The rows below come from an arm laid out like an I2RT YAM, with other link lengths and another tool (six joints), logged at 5 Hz.
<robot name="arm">
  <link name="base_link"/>
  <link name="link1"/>
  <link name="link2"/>
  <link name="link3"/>
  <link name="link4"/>
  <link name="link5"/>
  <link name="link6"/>
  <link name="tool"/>
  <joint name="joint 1" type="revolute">
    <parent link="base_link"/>
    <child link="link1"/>
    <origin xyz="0 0 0.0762" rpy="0 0 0"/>
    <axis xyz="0 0 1"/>
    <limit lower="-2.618" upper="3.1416"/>
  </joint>
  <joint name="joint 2" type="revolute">
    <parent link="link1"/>
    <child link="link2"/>
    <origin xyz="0.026 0.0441 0.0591" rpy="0 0 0"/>
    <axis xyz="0 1 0"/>
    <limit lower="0" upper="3.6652"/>
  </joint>
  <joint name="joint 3" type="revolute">
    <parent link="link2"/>
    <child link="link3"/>
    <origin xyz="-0.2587 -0.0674 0" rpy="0 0 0"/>
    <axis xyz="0 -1 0"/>
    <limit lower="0" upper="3.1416"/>
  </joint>
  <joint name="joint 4" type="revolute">
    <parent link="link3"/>
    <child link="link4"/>
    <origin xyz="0.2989 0.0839 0.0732" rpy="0 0 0"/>
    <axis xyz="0 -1 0"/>
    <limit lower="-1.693" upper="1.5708"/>
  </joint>
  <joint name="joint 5" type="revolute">
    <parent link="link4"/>
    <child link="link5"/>
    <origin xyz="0.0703 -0.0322 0.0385" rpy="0 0 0"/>
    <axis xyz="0 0 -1"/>
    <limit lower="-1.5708" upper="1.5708"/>
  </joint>
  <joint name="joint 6" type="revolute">
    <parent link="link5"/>
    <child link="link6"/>
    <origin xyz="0.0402 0 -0.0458" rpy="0 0 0"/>
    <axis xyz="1 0 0"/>
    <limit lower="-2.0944" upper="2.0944"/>
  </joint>
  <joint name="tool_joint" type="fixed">
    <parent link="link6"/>
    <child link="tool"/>
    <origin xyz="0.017 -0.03 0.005" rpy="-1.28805 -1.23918 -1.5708"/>
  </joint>
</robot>
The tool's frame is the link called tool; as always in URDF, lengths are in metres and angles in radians.
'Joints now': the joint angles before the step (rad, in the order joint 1, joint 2, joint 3, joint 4, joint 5, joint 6). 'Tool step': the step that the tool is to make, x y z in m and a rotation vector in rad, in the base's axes. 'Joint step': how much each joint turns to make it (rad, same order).
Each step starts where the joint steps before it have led.
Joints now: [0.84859 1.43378 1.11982 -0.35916 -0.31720 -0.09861]
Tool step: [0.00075 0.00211 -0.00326 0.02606 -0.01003 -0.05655]
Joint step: [0.01031 0.00304 -0.01910 0.06296 0.04732 0.05036]
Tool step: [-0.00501 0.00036 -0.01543 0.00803 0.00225 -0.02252]
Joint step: [0.01449 -0.00378 -0.05642 0.06447 0.02593 0.02822]
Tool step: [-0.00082 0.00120 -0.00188 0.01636 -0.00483 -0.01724]
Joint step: [0.00610 -0.00004 -0.01222 0.03240 0.01525 0.01945]
